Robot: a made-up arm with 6 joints. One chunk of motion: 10 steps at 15 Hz.
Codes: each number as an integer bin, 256 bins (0 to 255) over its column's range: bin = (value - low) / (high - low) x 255, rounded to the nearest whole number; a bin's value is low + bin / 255 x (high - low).
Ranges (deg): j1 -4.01..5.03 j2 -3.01..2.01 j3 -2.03..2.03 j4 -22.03..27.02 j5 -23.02..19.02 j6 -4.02..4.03
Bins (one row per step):
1: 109 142 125 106 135 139
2: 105 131 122 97 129 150
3: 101 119 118 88 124 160
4: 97 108 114 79 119 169
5: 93 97 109 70 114 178
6: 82 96 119 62 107 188
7: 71 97 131 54 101 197
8: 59 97 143 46 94 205
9: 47 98 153 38 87 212
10: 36 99 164 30 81 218
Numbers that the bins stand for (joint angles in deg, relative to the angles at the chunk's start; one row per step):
1: -0.15 -0.21 -0.04 -1.64 -0.76 0.37
2: -0.29 -0.43 -0.09 -3.37 -1.75 0.72
3: -0.43 -0.67 -0.15 -5.10 -2.58 1.03
4: -0.57 -0.88 -0.21 -6.83 -3.40 1.32
5: -0.71 -1.10 -0.29 -8.57 -4.23 1.60
6: -1.10 -1.12 -0.14 -10.10 -5.38 1.91
7: -1.49 -1.10 0.06 -11.64 -6.37 2.20
8: -1.92 -1.10 0.25 -13.18 -7.52 2.45
9: -2.34 -1.08 0.41 -14.72 -8.68 2.67
10: -2.73 -1.06 0.58 -16.26 -9.67 2.86

